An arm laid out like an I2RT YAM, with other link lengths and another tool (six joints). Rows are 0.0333 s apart.
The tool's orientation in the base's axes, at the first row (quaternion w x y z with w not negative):
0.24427 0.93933 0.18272 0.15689
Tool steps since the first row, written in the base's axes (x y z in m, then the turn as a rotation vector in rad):
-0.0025 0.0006 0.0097 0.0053 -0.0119 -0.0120
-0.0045 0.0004 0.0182 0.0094 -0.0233 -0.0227
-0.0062 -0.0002 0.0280 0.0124 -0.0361 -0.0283
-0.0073 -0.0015 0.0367 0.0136 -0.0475 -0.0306
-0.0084 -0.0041 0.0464 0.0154 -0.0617 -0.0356
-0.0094 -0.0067 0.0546 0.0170 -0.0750 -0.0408
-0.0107 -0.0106 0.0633 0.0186 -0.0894 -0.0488
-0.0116 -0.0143 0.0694 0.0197 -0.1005 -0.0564
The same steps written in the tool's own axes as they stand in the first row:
0.0000 0.0039 -0.0093 -0.0028 0.0049 0.0168
-0.0001 0.0079 -0.0170 -0.0061 0.0098 0.0318
0.0002 0.0130 -0.0256 -0.0100 0.0181 0.0428
0.0005 0.0182 -0.0327 -0.0142 0.0265 0.0497
0.0004 0.0251 -0.0402 -0.0196 0.0359 0.0603
0.0001 0.0311 -0.0463 -0.0248 0.0445 0.0706
-0.0009 0.0385 -0.0525 -0.0311 0.0525 0.0836
-0.0020 0.0444 -0.0564 -0.0364 0.0579 0.0948

